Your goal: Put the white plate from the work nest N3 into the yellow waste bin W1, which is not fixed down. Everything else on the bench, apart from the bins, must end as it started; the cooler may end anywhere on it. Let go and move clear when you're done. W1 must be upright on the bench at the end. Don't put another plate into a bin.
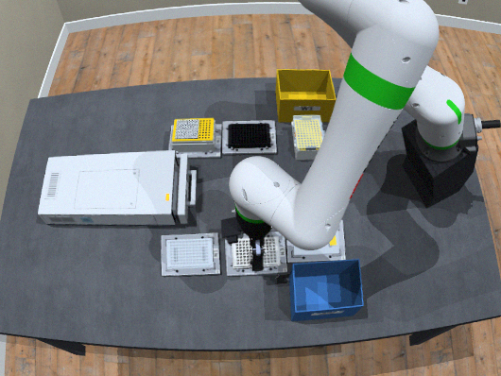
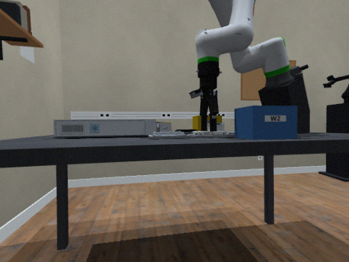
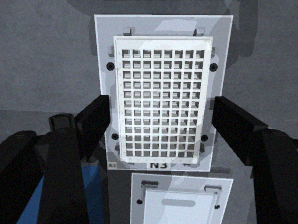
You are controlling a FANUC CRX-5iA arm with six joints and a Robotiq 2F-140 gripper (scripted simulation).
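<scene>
Now: the grey nest 4 cm below my hand. From my hand the other things lie so: black plate: 6 cm ahead, 38 cm to the right, 3 cm below; then white plate: 18 cm ahead, 2 cm to the left, 3 cm below; then blue bin W2: 19 cm behind, 11 cm to the left, 1 cm below.
</scene>
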